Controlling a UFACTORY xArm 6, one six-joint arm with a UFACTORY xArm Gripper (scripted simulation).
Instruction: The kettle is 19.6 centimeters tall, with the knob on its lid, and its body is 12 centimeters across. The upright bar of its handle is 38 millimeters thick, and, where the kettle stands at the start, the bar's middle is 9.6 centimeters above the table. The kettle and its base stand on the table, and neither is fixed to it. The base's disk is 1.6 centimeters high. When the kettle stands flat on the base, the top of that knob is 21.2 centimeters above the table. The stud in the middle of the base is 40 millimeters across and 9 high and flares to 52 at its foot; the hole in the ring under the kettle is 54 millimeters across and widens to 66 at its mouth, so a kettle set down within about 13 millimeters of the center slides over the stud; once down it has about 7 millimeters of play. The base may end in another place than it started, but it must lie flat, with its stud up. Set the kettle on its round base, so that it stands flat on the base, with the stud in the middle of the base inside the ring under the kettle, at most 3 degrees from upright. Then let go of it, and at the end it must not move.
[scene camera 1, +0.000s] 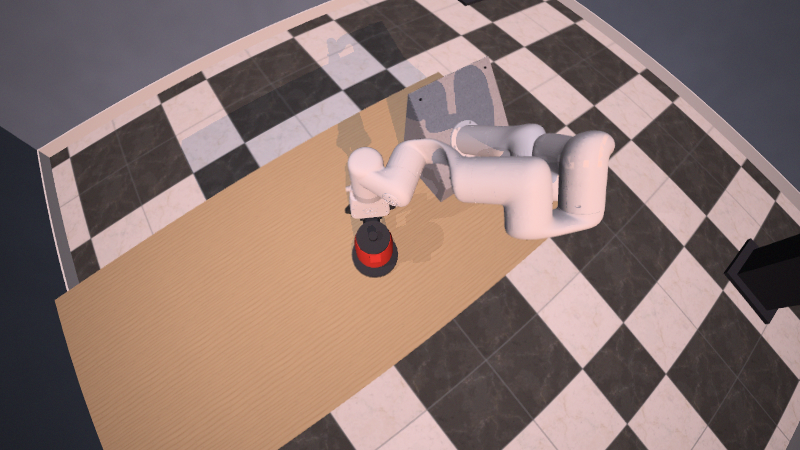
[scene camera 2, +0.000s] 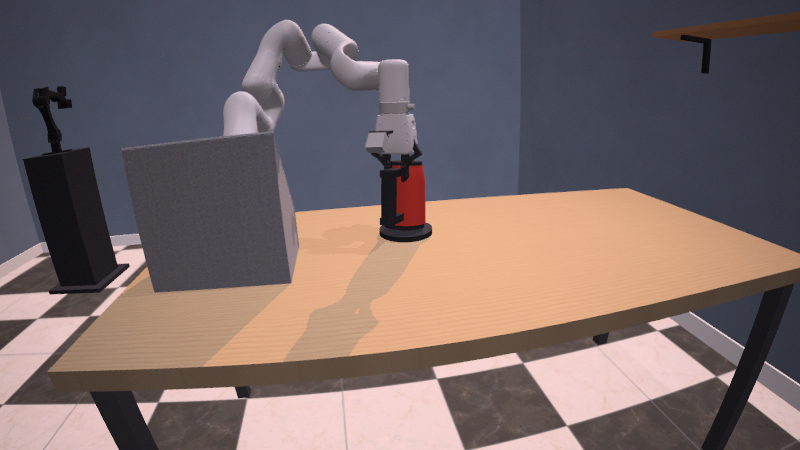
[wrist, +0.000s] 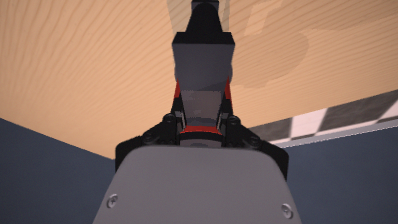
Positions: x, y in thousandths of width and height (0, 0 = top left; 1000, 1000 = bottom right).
Scene:
My gripper shows in scene camera 1 (464, 488), in scene camera 2 (496, 401) and in the wrist view (509, 435).

